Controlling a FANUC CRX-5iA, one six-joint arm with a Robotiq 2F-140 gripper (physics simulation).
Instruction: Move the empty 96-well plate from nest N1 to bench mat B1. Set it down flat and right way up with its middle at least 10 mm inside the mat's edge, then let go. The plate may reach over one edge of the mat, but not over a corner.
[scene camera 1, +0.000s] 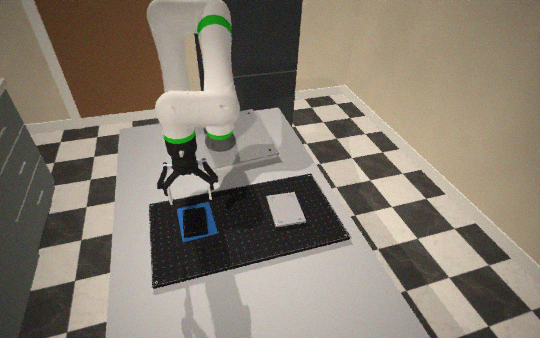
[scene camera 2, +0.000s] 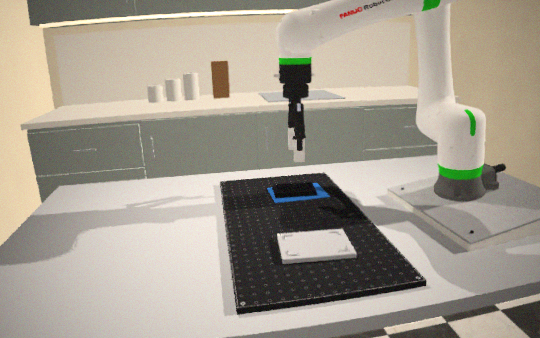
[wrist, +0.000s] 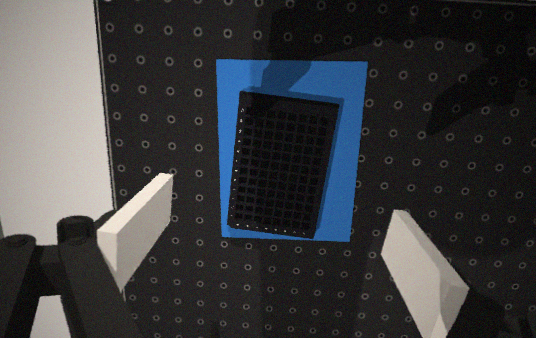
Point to a nest N1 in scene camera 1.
At 287, 209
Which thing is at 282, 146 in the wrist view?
A black 96-well plate.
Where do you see my gripper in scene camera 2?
296, 155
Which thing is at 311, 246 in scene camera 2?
A nest N1.
